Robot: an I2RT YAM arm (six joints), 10 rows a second.
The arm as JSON. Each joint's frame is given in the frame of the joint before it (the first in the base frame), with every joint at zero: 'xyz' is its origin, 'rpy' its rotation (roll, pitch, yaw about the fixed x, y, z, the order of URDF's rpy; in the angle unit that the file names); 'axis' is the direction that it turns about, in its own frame. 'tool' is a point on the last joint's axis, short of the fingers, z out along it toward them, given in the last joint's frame.
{
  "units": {
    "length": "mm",
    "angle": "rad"
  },
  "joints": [
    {
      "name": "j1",
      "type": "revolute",
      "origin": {
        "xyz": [
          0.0,
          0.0,
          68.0
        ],
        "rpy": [
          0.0,
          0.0,
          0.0
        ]
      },
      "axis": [
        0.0,
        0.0,
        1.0
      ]
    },
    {
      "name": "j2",
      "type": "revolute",
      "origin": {
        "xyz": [
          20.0,
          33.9,
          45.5
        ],
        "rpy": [
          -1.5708,
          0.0,
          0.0
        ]
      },
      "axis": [
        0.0,
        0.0,
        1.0
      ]
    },
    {
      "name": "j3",
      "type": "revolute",
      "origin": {
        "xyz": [
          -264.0,
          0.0,
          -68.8
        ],
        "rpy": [
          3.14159,
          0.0,
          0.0
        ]
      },
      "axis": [
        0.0,
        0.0,
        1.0
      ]
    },
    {
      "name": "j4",
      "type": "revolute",
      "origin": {
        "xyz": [
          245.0,
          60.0,
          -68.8
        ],
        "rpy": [
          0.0,
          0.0,
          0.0
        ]
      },
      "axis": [
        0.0,
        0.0,
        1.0
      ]
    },
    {
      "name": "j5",
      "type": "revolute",
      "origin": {
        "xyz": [
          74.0,
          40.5,
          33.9
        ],
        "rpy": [
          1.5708,
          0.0,
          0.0
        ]
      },
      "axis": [
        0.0,
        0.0,
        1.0
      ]
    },
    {
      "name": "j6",
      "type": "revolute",
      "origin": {
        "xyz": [
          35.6,
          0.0,
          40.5
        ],
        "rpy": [
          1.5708,
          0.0,
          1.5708
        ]
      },
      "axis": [
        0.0,
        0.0,
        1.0
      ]
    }
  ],
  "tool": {
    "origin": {
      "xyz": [
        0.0,
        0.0,
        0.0
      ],
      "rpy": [
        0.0,
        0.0,
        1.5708
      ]
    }
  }
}
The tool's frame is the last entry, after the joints.
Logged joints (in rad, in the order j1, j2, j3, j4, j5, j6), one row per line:
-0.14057 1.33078 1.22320 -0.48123 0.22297 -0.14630
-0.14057 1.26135 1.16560 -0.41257 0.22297 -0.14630
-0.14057 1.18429 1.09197 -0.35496 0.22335 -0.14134
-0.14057 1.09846 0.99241 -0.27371 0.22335 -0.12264
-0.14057 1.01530 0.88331 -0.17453 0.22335 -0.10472
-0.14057 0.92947 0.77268 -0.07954 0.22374 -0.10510
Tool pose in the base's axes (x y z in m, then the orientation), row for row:
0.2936 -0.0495 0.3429 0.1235 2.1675 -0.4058
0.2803 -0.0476 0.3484 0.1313 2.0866 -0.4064
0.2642 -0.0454 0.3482 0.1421 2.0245 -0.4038
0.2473 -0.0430 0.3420 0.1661 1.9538 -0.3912
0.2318 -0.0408 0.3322 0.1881 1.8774 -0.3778
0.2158 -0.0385 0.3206 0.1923 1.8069 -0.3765
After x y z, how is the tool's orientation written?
As a rotation vector, in radians.
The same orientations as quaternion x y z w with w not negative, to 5 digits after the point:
0.04994 0.87653 -0.16410 0.44975
0.05393 0.85699 -0.16691 0.48457
0.05904 0.84108 -0.16776 0.51084
0.06989 0.82211 -0.16461 0.54052
0.08020 0.80043 -0.16108 0.57178
0.08294 0.77929 -0.16238 0.59956

